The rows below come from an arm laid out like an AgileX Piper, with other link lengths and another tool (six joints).
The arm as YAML. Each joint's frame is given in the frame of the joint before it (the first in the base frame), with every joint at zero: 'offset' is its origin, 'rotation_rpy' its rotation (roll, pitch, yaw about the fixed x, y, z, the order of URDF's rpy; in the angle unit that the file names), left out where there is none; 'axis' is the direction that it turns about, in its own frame. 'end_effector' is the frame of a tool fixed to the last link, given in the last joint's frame.
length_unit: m
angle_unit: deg
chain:
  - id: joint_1
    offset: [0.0, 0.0, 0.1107]
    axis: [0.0, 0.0, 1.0]
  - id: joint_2
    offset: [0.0, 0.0, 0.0]
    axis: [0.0, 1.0, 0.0]
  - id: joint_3
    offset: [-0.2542, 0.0, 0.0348]
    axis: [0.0, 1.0, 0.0]
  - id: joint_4
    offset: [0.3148, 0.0, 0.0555]
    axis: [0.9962, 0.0, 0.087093]
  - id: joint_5
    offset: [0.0, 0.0, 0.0]
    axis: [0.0, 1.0, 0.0]
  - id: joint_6
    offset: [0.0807, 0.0, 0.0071]
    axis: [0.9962, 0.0, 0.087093]
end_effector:
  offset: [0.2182, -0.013, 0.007]
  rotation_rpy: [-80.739, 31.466, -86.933]
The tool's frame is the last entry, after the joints.
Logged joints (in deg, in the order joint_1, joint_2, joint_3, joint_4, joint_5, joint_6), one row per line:
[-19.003, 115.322, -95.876, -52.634, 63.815, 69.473]
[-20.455, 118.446, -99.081, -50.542, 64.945, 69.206]
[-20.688, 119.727, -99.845, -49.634, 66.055, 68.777]
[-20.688, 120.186, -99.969, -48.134, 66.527, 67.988]
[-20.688, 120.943, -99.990, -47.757, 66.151, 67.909]
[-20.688, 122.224, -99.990, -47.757, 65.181, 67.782]
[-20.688, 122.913, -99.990, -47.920, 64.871, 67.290]
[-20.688, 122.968, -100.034, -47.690, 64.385, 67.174]
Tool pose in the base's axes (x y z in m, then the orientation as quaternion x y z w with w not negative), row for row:
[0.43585, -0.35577, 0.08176, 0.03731, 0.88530, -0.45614, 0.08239]
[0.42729, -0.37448, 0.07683, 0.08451, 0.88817, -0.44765, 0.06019]
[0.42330, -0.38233, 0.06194, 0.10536, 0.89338, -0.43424, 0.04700]
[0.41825, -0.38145, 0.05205, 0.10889, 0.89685, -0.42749, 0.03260]
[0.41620, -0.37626, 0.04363, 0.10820, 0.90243, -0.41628, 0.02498]
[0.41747, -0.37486, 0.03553, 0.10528, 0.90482, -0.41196, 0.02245]
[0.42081, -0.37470, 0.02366, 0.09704, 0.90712, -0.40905, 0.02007]
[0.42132, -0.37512, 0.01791, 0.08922, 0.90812, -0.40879, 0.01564]
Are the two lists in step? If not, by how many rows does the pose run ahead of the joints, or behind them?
The pose runs 1 row behind the joints: the pose in row i belongs to the joints in row i - 1.
